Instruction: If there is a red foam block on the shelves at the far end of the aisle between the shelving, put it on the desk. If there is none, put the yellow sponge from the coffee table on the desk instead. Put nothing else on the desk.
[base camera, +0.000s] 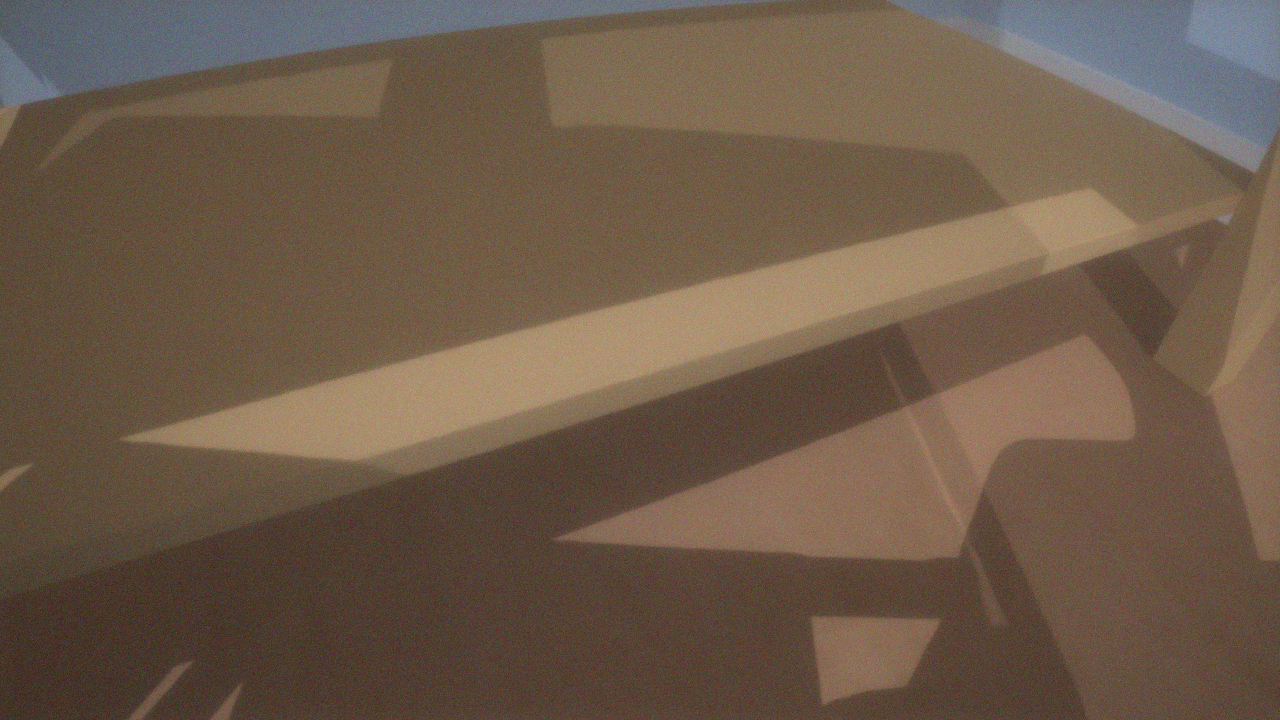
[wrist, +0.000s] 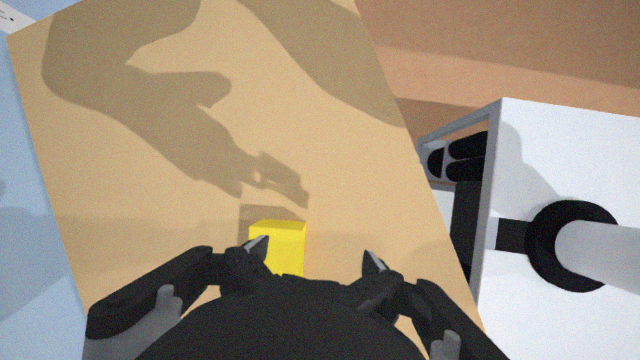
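Note:
The yellow sponge lies on a light wooden table top, in the lower middle of the wrist view. My gripper is open, with nothing between its fingertips. It hangs above the table; the left fingertip overlaps the sponge in the view, and the right fingertip is well to the sponge's right. The gripper's body hides the sponge's lower part. The height of the fingertips above it is hard to tell. No red foam block and no shelves show in these views.
My white base top, with the arm's column, stands close to the table's right edge in the wrist view. In the base camera view a wooden table leg stands at the right, and a blue wall or floor lies beyond the table.

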